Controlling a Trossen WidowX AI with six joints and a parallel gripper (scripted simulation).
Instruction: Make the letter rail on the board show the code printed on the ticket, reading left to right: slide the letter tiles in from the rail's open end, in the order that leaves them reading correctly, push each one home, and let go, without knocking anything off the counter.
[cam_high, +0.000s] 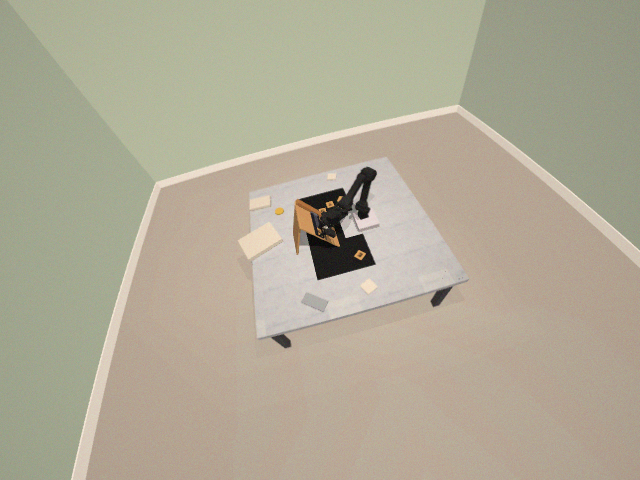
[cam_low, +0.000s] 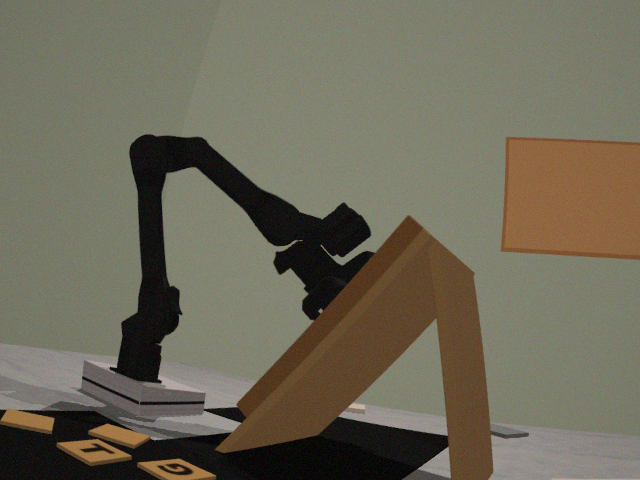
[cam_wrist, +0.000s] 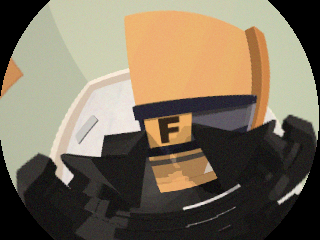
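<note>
The white ticket lies 11 cm to the right of my gripper tip, 8 cm below it and 6 cm behind it. The rest, counted from my gripper tip: grey block 37 cm to the left, 16 cm below, 16 cm ahead; orange F tile right at my gripper tip; black mat 16 cm below, 15 cm behind, 13 cm to the right.
</note>
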